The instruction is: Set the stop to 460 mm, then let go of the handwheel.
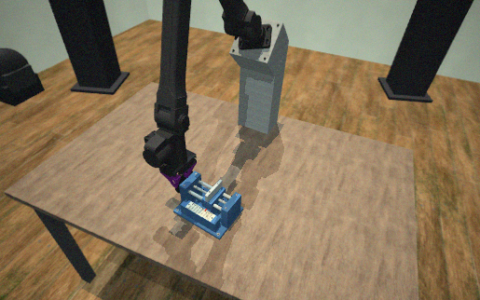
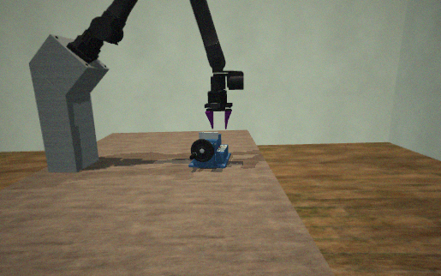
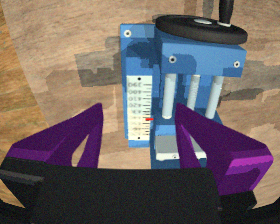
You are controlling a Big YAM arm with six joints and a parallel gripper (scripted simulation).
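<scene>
Right now my hand is 120 mm past the dark handle, 100 mm above it and 30 mm to the left of it. The rest, counted from my hand: black handwheel: 100 mm below, 100 mm behind, 20 mm to the right; then stop fixture: 100 mm to the left, 70 mm below, 10 mm behind.
</scene>
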